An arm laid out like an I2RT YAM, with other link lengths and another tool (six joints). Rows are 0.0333 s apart.
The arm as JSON. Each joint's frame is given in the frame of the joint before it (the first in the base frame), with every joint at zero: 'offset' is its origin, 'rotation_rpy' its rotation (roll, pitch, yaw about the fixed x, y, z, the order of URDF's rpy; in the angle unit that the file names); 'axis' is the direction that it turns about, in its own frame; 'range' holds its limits. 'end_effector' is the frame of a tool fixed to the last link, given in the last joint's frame.
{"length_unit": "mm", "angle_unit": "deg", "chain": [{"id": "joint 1", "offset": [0.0, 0.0, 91.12], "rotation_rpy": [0.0, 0.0, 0.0], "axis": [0.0, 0.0, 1.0], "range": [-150.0, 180.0]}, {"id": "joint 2", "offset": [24.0, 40.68, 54.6], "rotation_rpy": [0.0, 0.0, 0.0], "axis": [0.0, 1.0, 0.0], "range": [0.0, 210.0]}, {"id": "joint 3", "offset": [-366.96, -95.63, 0.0], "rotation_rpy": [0.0, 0.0, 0.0], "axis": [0.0, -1.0, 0.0], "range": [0.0, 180.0]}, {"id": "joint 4", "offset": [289.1, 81.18, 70.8], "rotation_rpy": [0.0, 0.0, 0.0], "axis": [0.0, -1.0, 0.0], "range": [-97.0, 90.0]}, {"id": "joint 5", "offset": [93.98, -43.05, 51.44], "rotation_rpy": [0.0, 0.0, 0.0], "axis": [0.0, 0.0, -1.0], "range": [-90.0, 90.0]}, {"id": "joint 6", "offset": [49.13, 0.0, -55.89], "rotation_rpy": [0.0, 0.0, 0.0], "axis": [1.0, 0.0, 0.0], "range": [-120.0, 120.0]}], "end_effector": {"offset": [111.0, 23.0, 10.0], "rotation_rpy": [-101.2, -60.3, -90.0]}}
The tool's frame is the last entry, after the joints.
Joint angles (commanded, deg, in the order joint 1, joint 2, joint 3, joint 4, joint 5, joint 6), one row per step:
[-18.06 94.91 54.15 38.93 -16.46 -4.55]
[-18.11 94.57 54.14 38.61 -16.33 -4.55]
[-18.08 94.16 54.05 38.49 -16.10 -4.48]
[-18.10 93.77 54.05 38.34 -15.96 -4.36]
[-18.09 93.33 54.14 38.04 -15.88 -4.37]
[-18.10 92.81 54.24 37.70 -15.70 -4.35]
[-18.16 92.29 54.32 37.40 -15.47 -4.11]
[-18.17 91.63 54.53 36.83 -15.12 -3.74]
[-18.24 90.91 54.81 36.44 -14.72 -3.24]
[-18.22 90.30 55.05 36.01 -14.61 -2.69]
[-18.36 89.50 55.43 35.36 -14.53 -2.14]
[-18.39 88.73 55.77 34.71 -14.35 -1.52]
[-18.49 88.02 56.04 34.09 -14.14 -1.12]
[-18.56 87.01 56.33 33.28 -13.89 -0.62]
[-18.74 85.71 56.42 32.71 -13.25 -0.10]
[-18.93 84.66 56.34 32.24 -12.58 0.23]
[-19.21 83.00 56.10 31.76 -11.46 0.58]
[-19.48 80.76 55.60 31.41 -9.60 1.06]
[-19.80 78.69 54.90 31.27 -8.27 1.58]
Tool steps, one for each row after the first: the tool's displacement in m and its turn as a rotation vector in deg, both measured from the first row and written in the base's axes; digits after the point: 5 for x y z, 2 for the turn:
[-0.00139 -0.00041 0.00175 -0.01 -0.01 -0.18]
[-0.00302 -0.00020 0.00430 -0.01 -0.20 -0.38]
[-0.00453 -0.00031 0.00734 0.04 -0.43 -0.54]
[-0.00602 0.00006 0.01096 -0.05 -0.65 -0.61]
[-0.00785 0.00007 0.01524 -0.12 -0.91 -0.80]
[-0.00985 -0.00055 0.01959 0.03 -1.21 -1.10]
[-0.01207 -0.00093 0.02529 0.30 -1.51 -1.46]
[-0.01464 -0.00196 0.03297 0.61 -2.11 -1.94]
[-0.01677 -0.00144 0.03911 1.04 -2.54 -2.03]
[-0.01994 -0.00210 0.04730 1.42 -3.07 -2.24]
[-0.02289 -0.00202 0.05486 1.91 -3.55 -2.44]
[-0.02593 -0.00264 0.06125 2.20 -3.92 -2.74]
[-0.03037 -0.00262 0.06971 2.55 -4.42 -3.04]
[-0.03690 -0.00403 0.07984 2.83 -5.27 -3.83]
[-0.04256 -0.00587 0.08645 3.01 -5.80 -4.66]
[-0.05186 -0.00853 0.09671 3.11 -6.79 -6.01]
[-0.06487 -0.01187 0.10982 3.24 -8.28 -8.06]
[-0.07763 -0.01418 0.12007 3.46 -9.62 -9.62]

